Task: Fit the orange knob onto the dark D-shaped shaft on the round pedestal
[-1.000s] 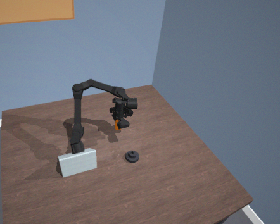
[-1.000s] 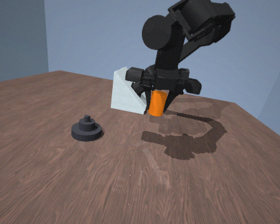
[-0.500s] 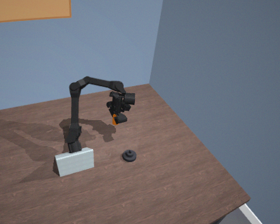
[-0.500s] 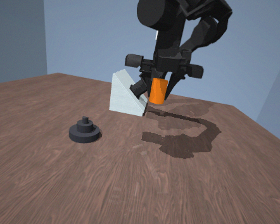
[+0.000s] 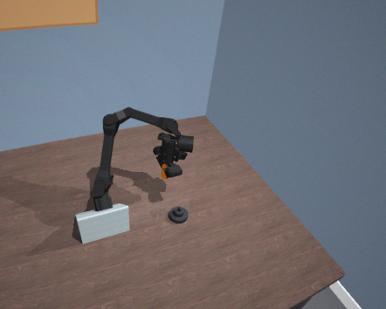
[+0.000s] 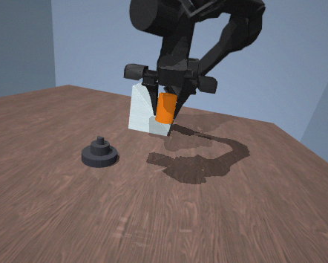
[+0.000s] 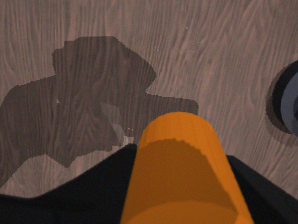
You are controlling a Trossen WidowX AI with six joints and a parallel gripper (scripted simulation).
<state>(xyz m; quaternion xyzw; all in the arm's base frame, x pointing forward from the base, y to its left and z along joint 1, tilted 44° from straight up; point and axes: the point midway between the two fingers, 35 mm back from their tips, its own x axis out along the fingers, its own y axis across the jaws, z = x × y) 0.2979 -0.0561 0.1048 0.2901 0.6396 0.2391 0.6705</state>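
Right now the dark round pedestal is 14 cm to the right of my gripper tip and 11 cm below it. Round my gripper tip: orange knob: 2 cm above.
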